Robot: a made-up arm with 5 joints. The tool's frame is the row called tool.
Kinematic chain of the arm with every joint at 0, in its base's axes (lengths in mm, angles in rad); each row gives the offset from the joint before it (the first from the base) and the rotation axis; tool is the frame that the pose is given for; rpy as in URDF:
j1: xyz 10 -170 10 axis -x
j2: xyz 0 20 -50 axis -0.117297 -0.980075 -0.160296
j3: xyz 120 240 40 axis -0.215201 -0.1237 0.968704
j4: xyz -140 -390 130 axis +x
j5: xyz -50 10 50 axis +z
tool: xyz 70 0 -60 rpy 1.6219 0.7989 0.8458
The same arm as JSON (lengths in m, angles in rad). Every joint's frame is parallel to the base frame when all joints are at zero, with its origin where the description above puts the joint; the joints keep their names.
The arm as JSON. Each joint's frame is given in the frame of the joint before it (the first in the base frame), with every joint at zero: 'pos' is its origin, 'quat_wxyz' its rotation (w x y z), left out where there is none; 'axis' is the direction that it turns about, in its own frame. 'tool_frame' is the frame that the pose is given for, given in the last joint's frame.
{
  "length_unit": "m",
  "angle_unit": "rad",
  "joints": [
    {
      "joint": "j1",
      "pos": [
        0.01,
        -0.17,
        0.01
      ],
      "axis": [
        -1.0,
        0.0,
        0.0
      ]
    },
    {
      "joint": "j2",
      "pos": [
        0.0,
        0.02,
        -0.05
      ],
      "axis": [
        -0.117297,
        -0.980075,
        -0.160296
      ]
    },
    {
      "joint": "j3",
      "pos": [
        0.12,
        0.24,
        0.04
      ],
      "axis": [
        -0.215201,
        -0.1237,
        0.968704
      ]
    },
    {
      "joint": "j4",
      "pos": [
        -0.14,
        -0.39,
        0.13
      ],
      "axis": [
        1.0,
        0.0,
        0.0
      ]
    },
    {
      "joint": "j5",
      "pos": [
        -0.05,
        0.01,
        0.05
      ],
      "axis": [
        0.0,
        0.0,
        1.0
      ]
    }
  ],
  "tool_frame": {
    "pos": [
      0.07,
      0.0,
      -0.06
    ],
    "quat_wxyz": [
      0.694388,
      0.499091,
      0.518385,
      0.003337
    ]
  }
}

